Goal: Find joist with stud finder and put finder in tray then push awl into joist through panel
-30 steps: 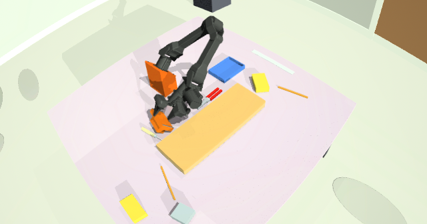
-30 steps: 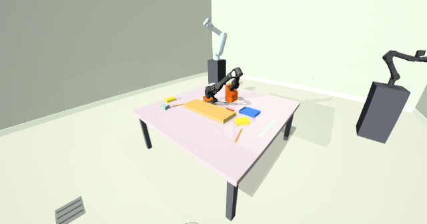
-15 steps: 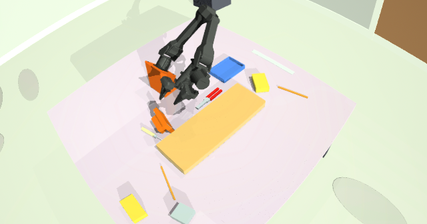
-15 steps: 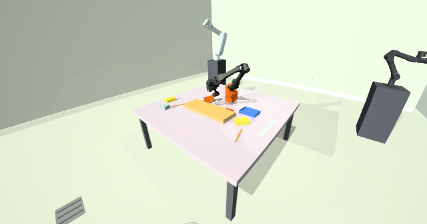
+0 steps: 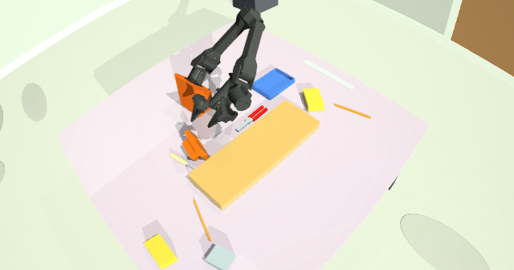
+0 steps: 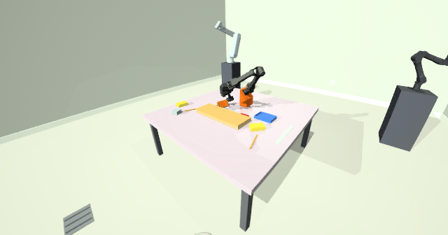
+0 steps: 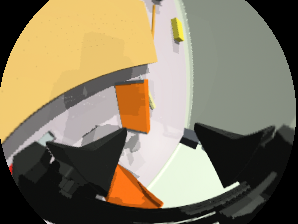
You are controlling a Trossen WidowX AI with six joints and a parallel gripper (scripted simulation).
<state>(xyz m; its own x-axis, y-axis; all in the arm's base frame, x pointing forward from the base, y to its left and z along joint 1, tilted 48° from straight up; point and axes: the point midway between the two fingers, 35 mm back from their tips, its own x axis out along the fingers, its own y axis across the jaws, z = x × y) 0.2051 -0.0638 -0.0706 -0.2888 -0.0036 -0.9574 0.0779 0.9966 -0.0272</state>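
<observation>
Right now my gripper tip is 11 cm above the orange stud finder, 5 cm to the left of it and 3 cm past it. From my gripper tip the other things lie so: blue tray 44 cm to the left, 12 cm below, 5 cm behind; then grey block 40 cm ahead, 28 cm to the right, 11 cm below; then awl 12 cm below, 11 cm to the right, 1 cm ahead.
</observation>
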